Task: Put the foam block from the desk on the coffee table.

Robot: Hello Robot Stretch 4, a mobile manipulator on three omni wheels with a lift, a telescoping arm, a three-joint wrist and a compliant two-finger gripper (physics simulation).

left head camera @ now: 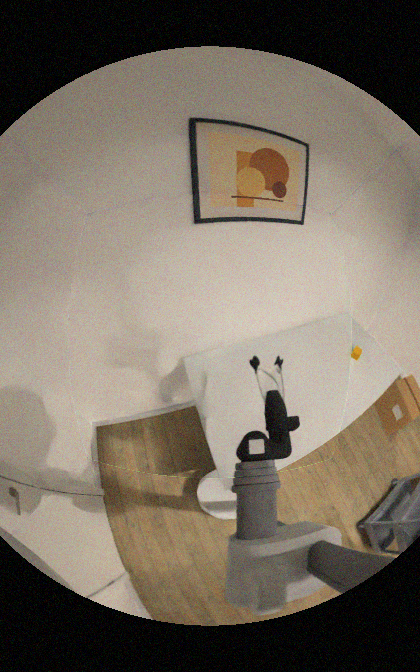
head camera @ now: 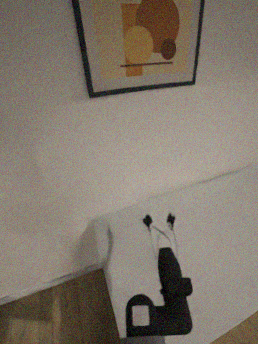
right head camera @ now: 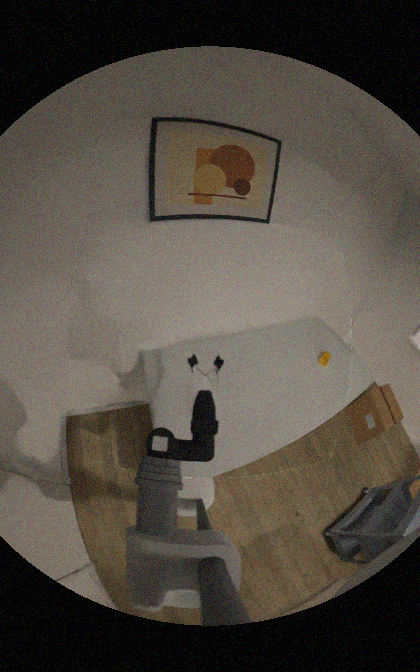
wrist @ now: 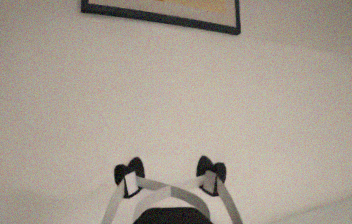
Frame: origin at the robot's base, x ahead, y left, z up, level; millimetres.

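Seen in the pictures: gripper, fingertip midpoint: (head camera: 158, 214) (wrist: 170, 169).
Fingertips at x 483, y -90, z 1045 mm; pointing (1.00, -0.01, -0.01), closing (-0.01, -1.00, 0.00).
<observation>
A point is followed by its place in that frame.
The orange-yellow foam block (left head camera: 356, 353) (right head camera: 324, 358) lies on the white desk (head camera: 220, 250) @(x 493, y -443, z 693 mm) (left head camera: 320, 390) (right head camera: 270, 400), near its far right end. It does not show in the head camera view or the wrist view. My gripper (head camera: 159, 220) @(x 483, y -90, z 1045 mm) (left head camera: 267, 362) (right head camera: 206, 362) (wrist: 170, 169) @(x 483, y -90, z 1045 mm) is open and empty. In the head views it appears over the left part of the desk, well to the left of the block, and in the wrist view it faces the wall. The coffee table does not show in a form I can make out.
A framed picture (head camera: 142, 89) @(x 895, y -77, z 1419 mm) (left head camera: 250, 219) (right head camera: 210, 217) (wrist: 165, 20) @(x 899, y -84, z 1414 mm) hangs on the wall behind the desk. A brown cardboard box (left head camera: 390, 422) (right head camera: 360, 425) stands on the floor right of the desk. A grey-blue cart-like object (left head camera: 387, 525) (right head camera: 357, 525) stands at the lower right.
</observation>
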